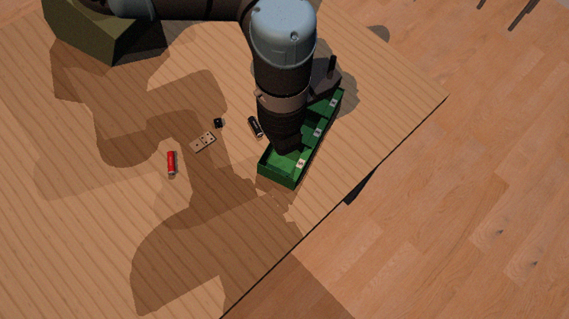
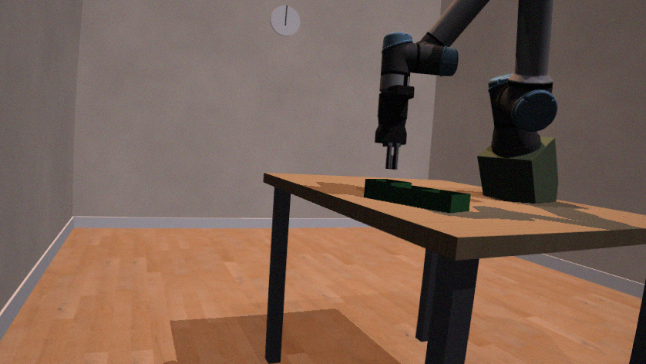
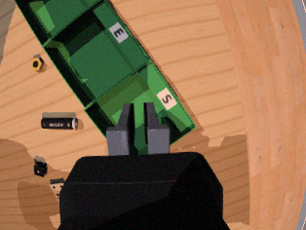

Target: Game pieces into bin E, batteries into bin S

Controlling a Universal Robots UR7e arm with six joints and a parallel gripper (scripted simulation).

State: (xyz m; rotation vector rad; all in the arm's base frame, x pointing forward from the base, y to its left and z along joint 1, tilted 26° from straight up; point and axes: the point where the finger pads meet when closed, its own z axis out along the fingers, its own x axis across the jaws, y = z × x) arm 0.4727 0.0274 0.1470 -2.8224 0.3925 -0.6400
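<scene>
Right now the green three-compartment bin is 30 mm behind my hand, 70 mm to the left of it and 70 mm below it. The rest, counted from my hand: brass nut (110 mm behind, 90 mm to the left, 90 mm below); black battery (110 mm behind, 10 mm to the left, 90 mm below); black die (170 mm behind, 50 mm to the right, 90 mm below).
</scene>
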